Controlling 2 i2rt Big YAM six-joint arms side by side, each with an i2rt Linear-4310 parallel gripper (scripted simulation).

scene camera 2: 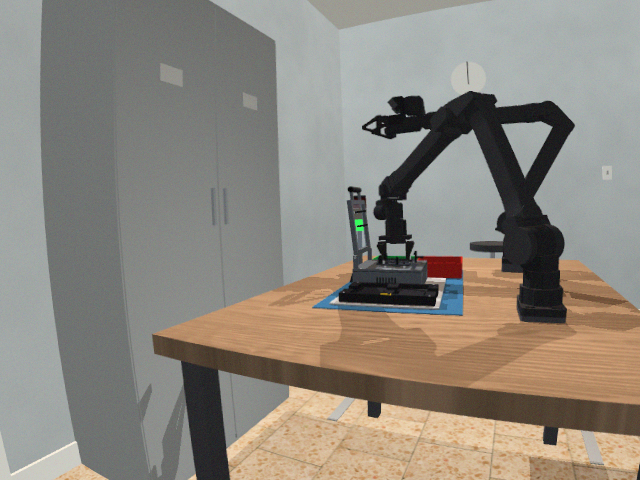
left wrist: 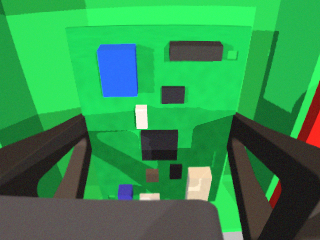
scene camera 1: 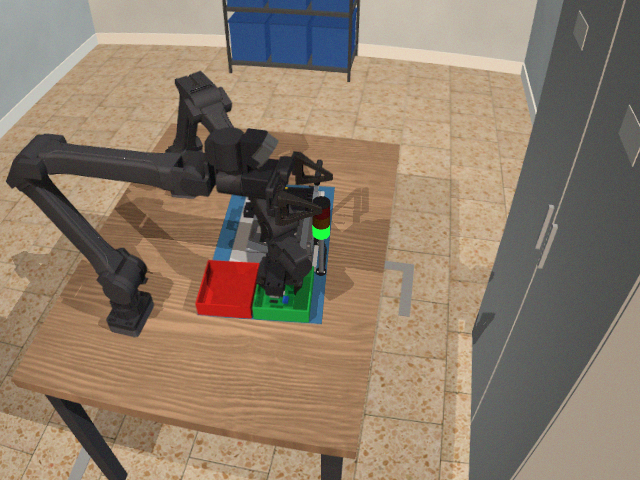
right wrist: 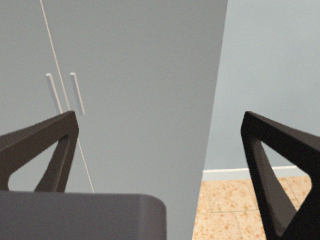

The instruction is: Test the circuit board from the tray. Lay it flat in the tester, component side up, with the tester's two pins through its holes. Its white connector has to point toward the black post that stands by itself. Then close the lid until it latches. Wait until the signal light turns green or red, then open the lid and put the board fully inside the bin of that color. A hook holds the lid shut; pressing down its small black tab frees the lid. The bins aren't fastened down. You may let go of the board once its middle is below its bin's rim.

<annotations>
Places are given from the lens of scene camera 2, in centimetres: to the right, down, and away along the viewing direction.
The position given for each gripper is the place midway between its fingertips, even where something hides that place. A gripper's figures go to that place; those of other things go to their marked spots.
left gripper (scene camera 2: 396,265): 26, 8, 129
red bin (scene camera 2: 437,266): 36, 8, 116
clear lid (scene camera 2: 360,232): 12, -2, 113
</annotations>
